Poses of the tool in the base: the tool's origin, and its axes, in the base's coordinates. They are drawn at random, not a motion.
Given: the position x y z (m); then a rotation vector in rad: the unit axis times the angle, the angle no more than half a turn.
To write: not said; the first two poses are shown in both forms.
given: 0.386 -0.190 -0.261 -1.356 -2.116 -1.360
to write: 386 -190 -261 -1.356 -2.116 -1.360
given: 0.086 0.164 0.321 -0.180 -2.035 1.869
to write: 86 164 321 -0.180 -2.035 1.869
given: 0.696 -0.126 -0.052 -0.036 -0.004 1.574
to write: 696 -126 -52 -0.036 -0.004 1.574
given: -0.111 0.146 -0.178 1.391 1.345 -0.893
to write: -111 146 -178 1.391 1.345 -0.893
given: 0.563 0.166 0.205 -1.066 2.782 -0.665
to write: 563 166 205 -1.066 2.782 -0.665
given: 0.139 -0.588 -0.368 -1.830 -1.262 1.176
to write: 139 -588 -368 -1.830 -1.262 1.176
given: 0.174 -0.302 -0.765 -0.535 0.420 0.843
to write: 174 -302 -765 -0.535 0.420 0.843
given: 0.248 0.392 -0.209 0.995 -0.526 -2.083
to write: 248 392 -209 0.995 -0.526 -2.083
